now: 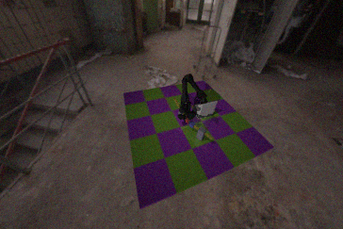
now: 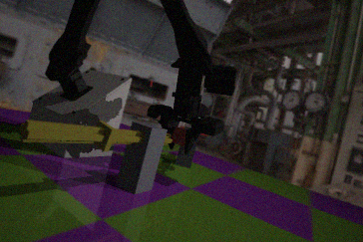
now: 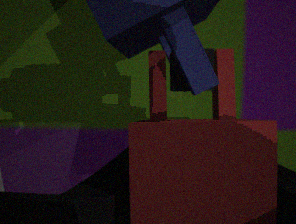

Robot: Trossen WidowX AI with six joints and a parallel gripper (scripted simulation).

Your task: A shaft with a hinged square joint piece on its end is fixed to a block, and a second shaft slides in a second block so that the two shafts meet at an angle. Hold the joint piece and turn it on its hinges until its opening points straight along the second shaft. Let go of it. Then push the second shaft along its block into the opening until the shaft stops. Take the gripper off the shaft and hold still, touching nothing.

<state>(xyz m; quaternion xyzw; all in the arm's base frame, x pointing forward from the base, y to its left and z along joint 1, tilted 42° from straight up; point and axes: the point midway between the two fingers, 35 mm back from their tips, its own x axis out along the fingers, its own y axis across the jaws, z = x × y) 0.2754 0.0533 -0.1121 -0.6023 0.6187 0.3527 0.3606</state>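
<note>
Right now my gripper tip is 10 mm to the right of the red square joint piece and 40 mm below it.
</note>
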